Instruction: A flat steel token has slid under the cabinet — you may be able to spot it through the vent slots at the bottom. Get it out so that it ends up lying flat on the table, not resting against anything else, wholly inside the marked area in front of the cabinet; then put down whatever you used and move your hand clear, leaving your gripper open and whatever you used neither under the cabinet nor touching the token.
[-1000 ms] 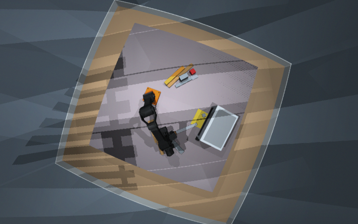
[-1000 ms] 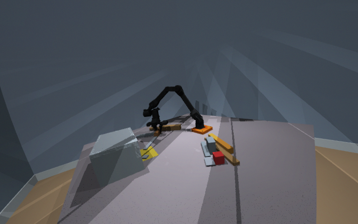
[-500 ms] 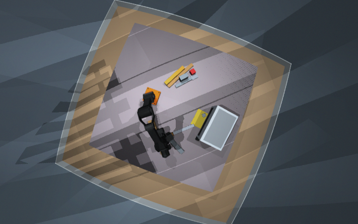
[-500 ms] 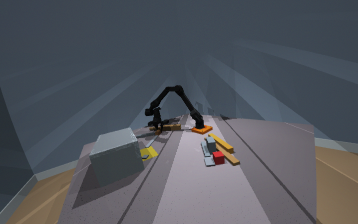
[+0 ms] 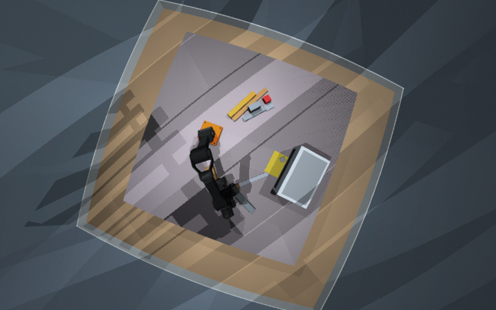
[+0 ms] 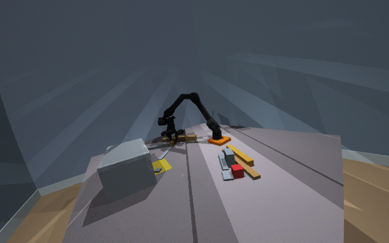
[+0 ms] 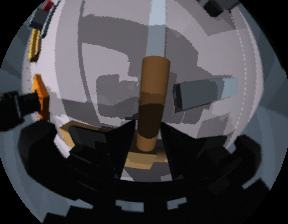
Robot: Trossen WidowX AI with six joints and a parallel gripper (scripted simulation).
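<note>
Right now my gripper tip is 40 mm to the left of the wooden paddle, 40 mm past it and 10 mm below it. Round my gripper tip: thin grey bar (130 mm ahead, 20 mm to the right); grey block (540 mm to the left, 80 mm behind, 20 mm above); steel token (330 mm to the left, 230 mm ahead, 10 mm below).
</note>
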